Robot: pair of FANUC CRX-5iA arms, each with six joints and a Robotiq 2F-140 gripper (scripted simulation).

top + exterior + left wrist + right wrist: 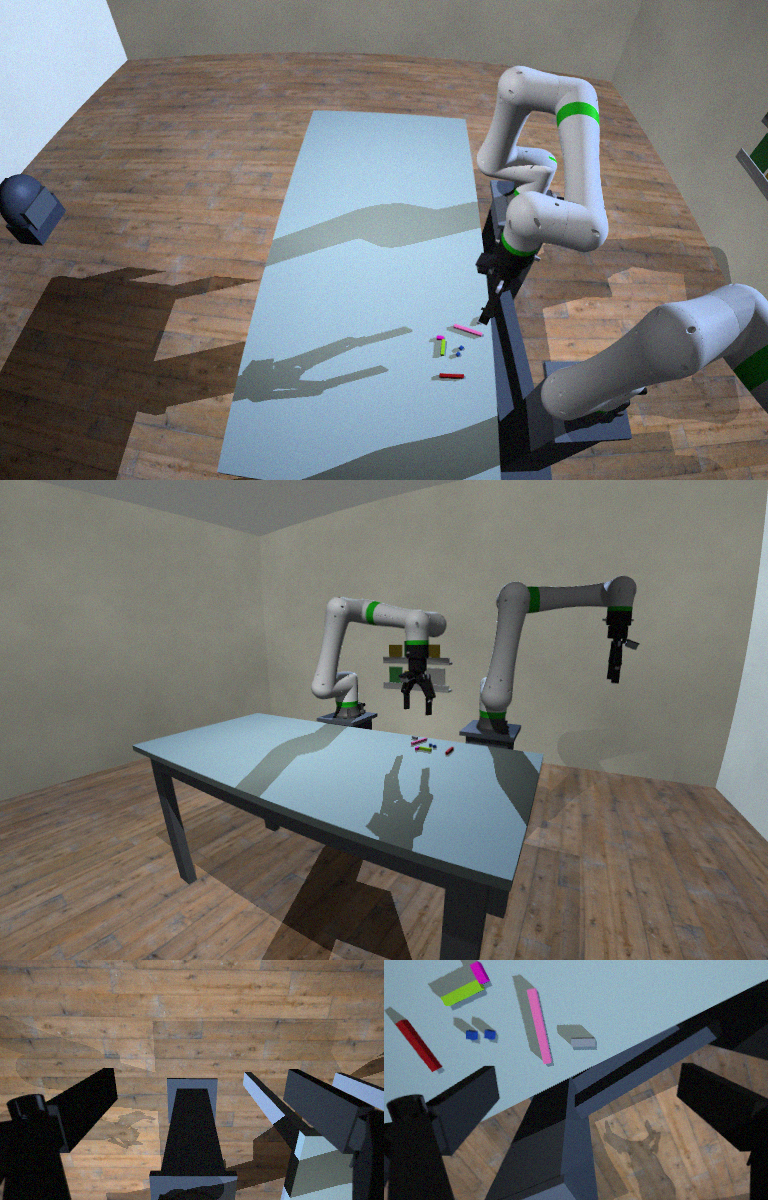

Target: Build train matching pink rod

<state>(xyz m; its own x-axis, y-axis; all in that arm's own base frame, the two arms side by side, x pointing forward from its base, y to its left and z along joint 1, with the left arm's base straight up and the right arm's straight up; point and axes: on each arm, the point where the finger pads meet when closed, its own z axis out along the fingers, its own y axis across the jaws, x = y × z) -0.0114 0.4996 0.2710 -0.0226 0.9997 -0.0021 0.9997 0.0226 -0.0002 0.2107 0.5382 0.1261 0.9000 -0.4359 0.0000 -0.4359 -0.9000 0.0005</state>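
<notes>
Right now my right hand is 140 mm short of the lime rod, 120 mm above it and 80 mm to the right of it. Also, from my right hand: grey rod: 120 mm below, 10 mm to the right, 10 mm ahead; pink rod: 120 mm below, 60 mm ahead, 30 mm to the left; magenta rod: 140 mm ahead, 120 mm below, 50 mm to the left.
</notes>
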